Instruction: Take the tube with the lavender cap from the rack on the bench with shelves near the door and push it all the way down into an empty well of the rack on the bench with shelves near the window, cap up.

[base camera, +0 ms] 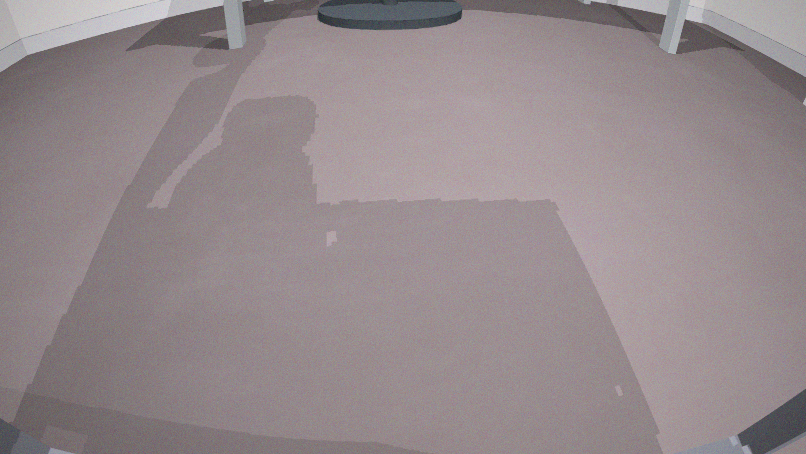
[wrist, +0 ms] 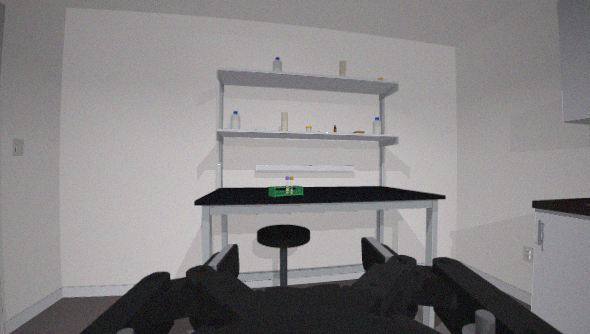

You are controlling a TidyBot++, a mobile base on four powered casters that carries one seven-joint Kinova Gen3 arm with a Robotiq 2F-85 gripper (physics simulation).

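Places are measured from the arm's base along level axes (x ahead, y left, z up), in centimetres.
Pixels of known places: gripper, between the fingertips: [wrist: 300, 254].
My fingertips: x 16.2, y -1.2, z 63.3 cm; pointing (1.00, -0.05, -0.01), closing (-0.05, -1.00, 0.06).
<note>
Behind a point stands the place of what it marks.
A tube with a lavender cap [wrist: 287, 178] @(z 62.6, x 137.3, y -2.2 cm) stands upright, cap up, in a green rack [wrist: 274, 192] @(z 54.6, x 131.5, y 5.5 cm) on the black-topped bench with shelves [wrist: 340, 196] @(z 51.8, x 134.2, y -34.7 cm), seen across the room in the wrist view. A tube with an orange-yellow cap [wrist: 291, 178] @(z 62.7, x 136.4, y -4.7 cm) stands right beside it in the same rack. My gripper [wrist: 300, 254] @(z 63.3, x 16.2, y -1.2 cm) is open and empty, well short of the bench. The other bench's rack does not show. The base camera view shows the bench's front legs [base camera: 234, 25] @(z -32.5, x 120.9, y 41.8 cm) [base camera: 674, 25] @(z -29.0, x 137.4, y -97.2 cm) ahead.
A black round stool [wrist: 283, 236] @(z 26.3, x 138.0, y 0.1 cm) stands in front of the bench; its base [base camera: 389, 19] @(z -36.7, x 127.6, y 0.1 cm) lies between the front legs. Bottles and jars stand on the shelves [wrist: 307, 135] @(z 95.5, x 179.0, y -19.0 cm). A white cabinet with a dark top [wrist: 560, 260] @(z 21.9, x 98.2, y -142.5 cm) is at the right, below a wall cupboard [wrist: 575, 60] @(z 132.8, x 109.1, y -169.8 cm).
</note>
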